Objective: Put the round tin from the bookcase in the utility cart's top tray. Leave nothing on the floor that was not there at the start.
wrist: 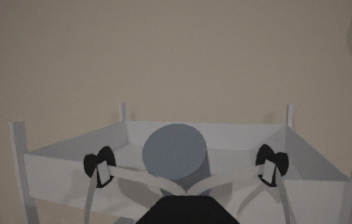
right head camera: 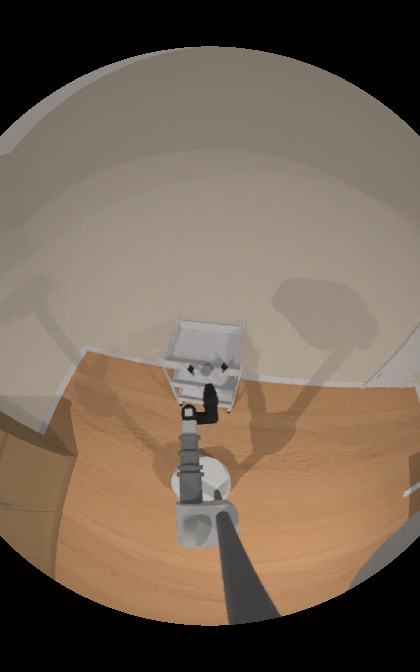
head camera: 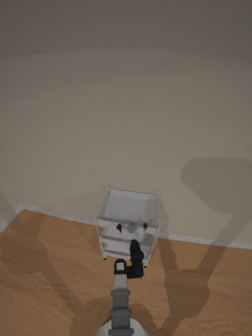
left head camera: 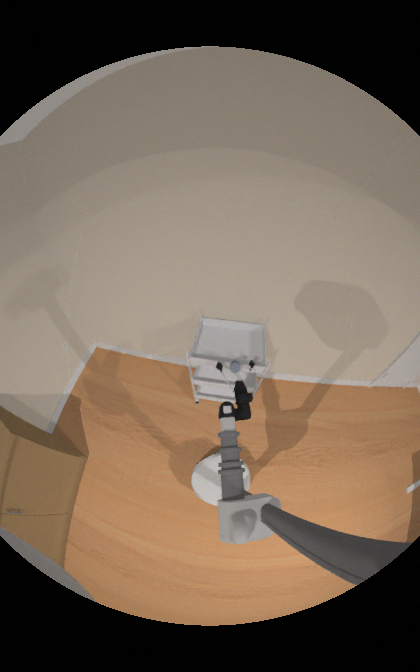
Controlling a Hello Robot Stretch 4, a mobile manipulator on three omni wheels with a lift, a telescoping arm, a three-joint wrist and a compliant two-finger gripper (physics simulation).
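Frame: origin at the robot's base, x back, y right, z up, level; metres.
Where they show: gripper, between the fingertips: [head camera: 132, 223].
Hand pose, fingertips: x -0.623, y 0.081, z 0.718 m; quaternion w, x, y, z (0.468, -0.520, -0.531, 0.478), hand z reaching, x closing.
Note:
After its pixels a point has its place.
The round tin [head camera: 131, 228] @(z 0.748, x -0.570, y 0.072 m) [left head camera: 235, 366] [right head camera: 206, 369] [wrist: 174, 152] @(z 0.745, x -0.566, y 0.073 m) is blue-grey. It is tilted, with its flat end turned toward the wrist camera, at the front wall of the cart's top tray [head camera: 131, 204] @(z 0.635, x -0.869, y 0.098 m) [left head camera: 230, 338] [right head camera: 209, 343] [wrist: 240, 137] @(z 0.667, x -0.930, y 0.213 m). My gripper [head camera: 132, 227] @(z 0.718, x -0.623, y 0.081 m) [left head camera: 235, 365] [right head camera: 207, 368] [wrist: 185, 159] @(z 0.718, x -0.623, y 0.081 m) is open, its black fingertips standing apart on either side of the tin. The finger straps and gripper body hide the tin's lower part in the wrist view. Whether the tin rests inside the tray or against the gripper in front of it cannot be told.
The white utility cart [head camera: 101, 239] @(z 0.419, x -0.672, y -0.159 m) [left head camera: 191, 379] [right head camera: 171, 378] stands close to the beige wall. A tan cabinet [left head camera: 40, 480] [right head camera: 30, 480] stands at the left. Part of a white door or panel [left head camera: 406, 362] [right head camera: 402, 362] shows at the right.

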